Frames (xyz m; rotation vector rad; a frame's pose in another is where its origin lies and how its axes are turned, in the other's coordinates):
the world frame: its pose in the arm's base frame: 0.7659 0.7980 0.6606 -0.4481 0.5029 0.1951
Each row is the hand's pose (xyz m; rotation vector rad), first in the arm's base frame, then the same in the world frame.
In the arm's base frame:
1: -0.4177 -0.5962 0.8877 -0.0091 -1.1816 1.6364
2: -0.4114 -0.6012 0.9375 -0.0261 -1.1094 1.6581
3: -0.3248 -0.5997 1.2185 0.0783 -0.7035 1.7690
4: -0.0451 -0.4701 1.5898 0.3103 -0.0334 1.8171
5: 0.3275 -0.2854 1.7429 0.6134 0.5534 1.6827
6: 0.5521 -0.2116 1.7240 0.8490 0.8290 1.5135
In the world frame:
1: -1.2324 -0.9769 -0.9607 -0.2555 -1.8510 1.1994
2: -1.2525 -1.0013 -0.9214 -0.2653 -1.7807 1.2256
3: -1.3197 -1.1275 -0.6645 -0.1346 -1.4164 1.4231
4: -1.2572 -1.2288 -0.1968 0.1473 -0.8026 1.6385
5: -1.0007 -1.2284 0.1646 0.5096 -0.2440 1.6977
6: -0.7926 -1.2207 0.2782 0.7870 0.0342 1.6605

